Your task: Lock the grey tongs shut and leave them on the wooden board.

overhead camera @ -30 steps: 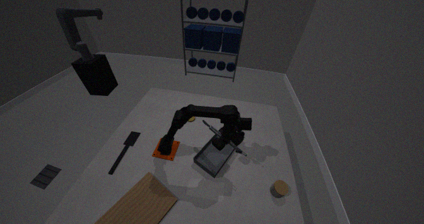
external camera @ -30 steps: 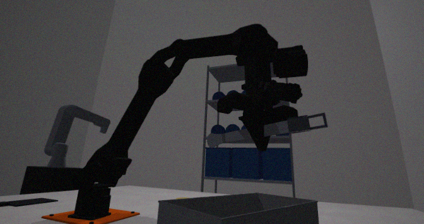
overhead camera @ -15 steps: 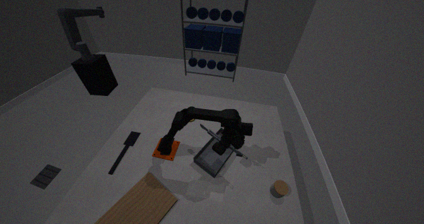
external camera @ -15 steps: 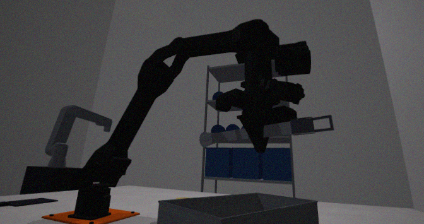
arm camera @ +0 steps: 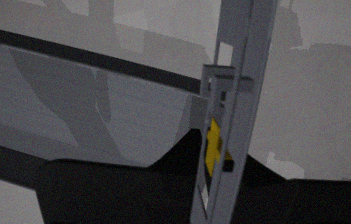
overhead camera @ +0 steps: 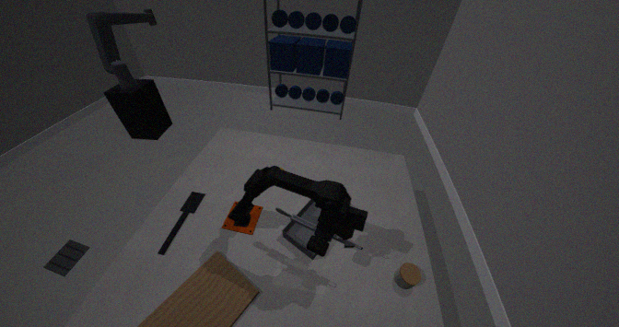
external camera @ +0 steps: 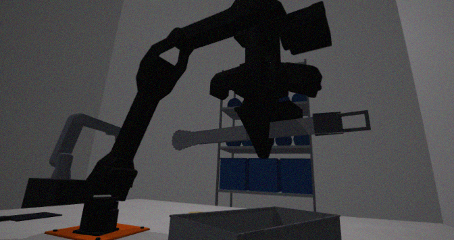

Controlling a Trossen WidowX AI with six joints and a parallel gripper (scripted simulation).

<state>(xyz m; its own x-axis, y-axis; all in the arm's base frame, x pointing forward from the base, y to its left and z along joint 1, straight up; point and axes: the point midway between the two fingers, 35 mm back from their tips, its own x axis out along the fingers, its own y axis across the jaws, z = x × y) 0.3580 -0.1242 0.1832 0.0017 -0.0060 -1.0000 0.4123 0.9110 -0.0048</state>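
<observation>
Right now the yellow piece is 20 mm ahead of my gripper tip, 10 mm to the right of it and 40 mm above it. Round my gripper tip: yellow disc 230 mm behind, 430 mm to the left, 140 mm below; then wooden board 420 mm behind, 240 mm to the right, 150 mm below; then grey roasting tin 10 mm behind, 140 mm to the left, 120 mm below.
</observation>
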